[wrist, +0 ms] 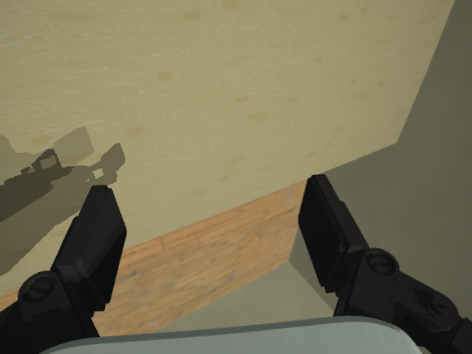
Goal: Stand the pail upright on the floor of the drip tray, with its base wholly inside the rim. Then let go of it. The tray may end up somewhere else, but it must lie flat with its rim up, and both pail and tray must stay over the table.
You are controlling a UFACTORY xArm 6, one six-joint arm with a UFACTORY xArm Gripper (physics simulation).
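Places are measured from the arm's base along level axes (x ahead, y left, z up), in metres.
Pixels of known places: gripper, fingertip midpoint: [212, 203].
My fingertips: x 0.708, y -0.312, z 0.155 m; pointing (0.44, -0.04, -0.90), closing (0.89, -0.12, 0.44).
Observation:
Behind a point stands the place of what it marks.
My gripper [212, 203] {x 0.708, y -0.312, z 0.155 m} is open wide, with its two black fingers far apart at the left and right of the lower half of the wrist view. No object shows between the fingers. Past them the table's edge and the floor show. The pail does not show in this view, and neither does the drip tray.
The pale wooden table top [240, 65] {x 0.876, y -0.352, z -0.090 m} fills the upper part of the view; its edge runs slanting to a corner at the right. The gripper's shadow falls on it at the left. Beyond the edge are a brown plank floor [200, 255] and grey-green walls [425, 200].

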